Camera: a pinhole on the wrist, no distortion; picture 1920 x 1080 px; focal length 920.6 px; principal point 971.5 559.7 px. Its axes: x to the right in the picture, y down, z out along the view. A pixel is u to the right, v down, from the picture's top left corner.
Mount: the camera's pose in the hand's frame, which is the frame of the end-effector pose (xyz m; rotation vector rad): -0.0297 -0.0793 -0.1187 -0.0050 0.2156 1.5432
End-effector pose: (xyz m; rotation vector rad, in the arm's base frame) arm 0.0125 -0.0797 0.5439 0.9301 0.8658 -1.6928
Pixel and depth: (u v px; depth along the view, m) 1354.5 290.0 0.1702
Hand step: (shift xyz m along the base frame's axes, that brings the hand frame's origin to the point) -0.0034 -0.0489 -0.0257
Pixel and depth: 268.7 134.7 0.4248
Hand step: -0.4404 -0.2748 -0.0064
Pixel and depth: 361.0 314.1 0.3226
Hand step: -0.3000 -0.1627 0.0430
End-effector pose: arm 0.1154 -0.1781 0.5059 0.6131 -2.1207 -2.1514
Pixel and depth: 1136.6 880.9 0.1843
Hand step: 0.0460 0.0849 -0.0040
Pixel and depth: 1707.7 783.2 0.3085
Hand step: -0.0450 0.1582 0.2140
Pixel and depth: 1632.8 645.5 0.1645
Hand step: -0.0036 0.0300 0.0635
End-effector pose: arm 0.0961 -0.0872 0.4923 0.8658 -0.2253 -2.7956
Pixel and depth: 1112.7 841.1 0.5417
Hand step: -0.1329 -0.0162 0.4267
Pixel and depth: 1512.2 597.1 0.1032
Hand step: 0.0293 0.0072 -0.0115
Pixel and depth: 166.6 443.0 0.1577
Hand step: -0.0673 0.1903 -0.0020
